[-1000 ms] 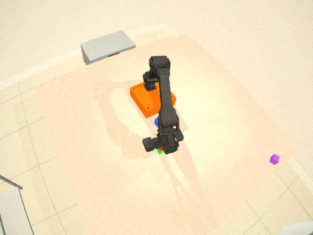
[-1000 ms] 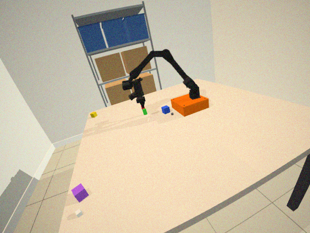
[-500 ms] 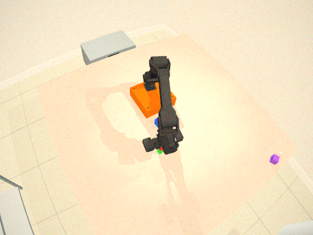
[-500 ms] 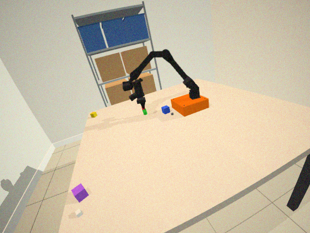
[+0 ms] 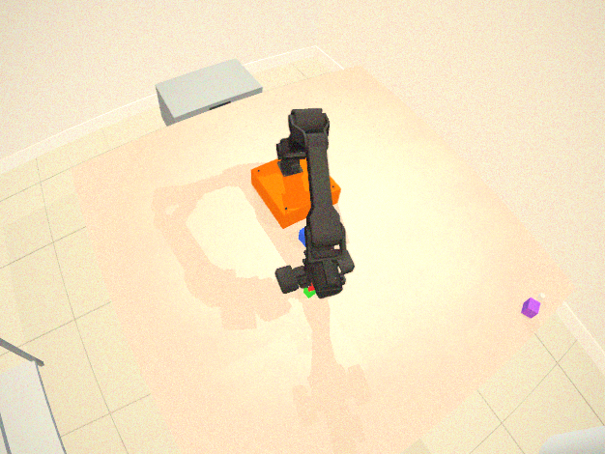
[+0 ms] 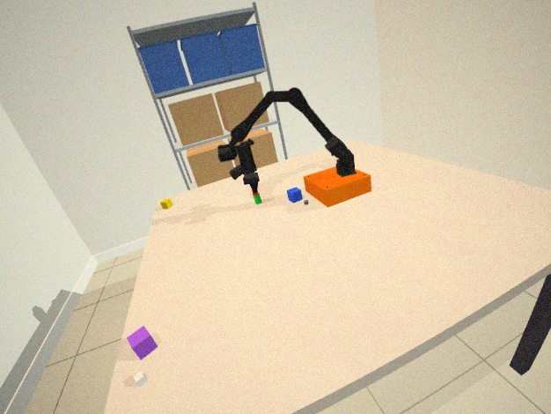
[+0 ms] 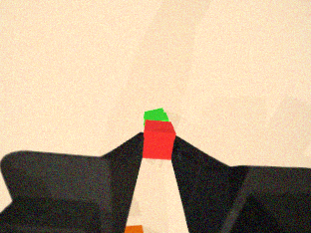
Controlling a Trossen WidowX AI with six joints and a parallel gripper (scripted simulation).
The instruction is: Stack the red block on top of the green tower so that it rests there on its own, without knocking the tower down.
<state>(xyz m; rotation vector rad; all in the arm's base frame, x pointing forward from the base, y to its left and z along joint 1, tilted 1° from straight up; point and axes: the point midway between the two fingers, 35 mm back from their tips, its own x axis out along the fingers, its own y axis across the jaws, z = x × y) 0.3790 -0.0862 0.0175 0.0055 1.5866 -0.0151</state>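
Now: the red block right at my gripper tip. From my gripper tip the other things lie so: tiny grey cube (19 cm behind, 13 cm to the left, 5 cm below); then blue cube (16 cm behind, 6 cm to the left, 3 cm below); then yellow cube (47 cm ahead, 25 cm to the right, 4 cm below).
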